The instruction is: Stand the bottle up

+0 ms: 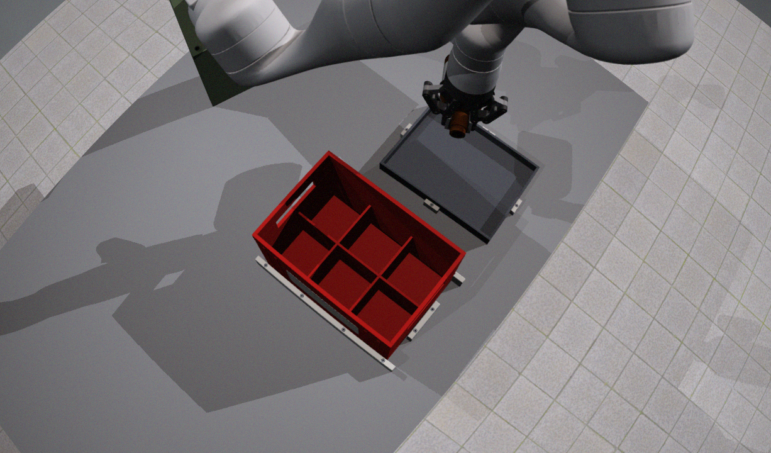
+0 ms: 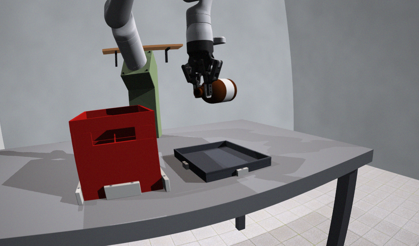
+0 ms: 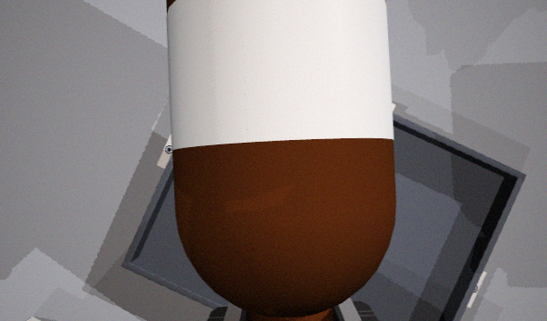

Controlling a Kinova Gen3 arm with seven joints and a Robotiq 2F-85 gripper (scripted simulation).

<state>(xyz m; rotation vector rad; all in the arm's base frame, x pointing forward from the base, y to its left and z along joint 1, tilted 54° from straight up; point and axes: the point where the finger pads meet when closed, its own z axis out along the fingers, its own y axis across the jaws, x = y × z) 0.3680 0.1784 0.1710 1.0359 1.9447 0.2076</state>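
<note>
Now: the bottle 20 mm behind my hand and 50 mm to the left of it. The rest, counted from my hand: red crate (20 mm behind, 260 mm to the right, 120 mm below); tray (20 mm ahead, 20 mm to the left, 190 mm below).
</note>
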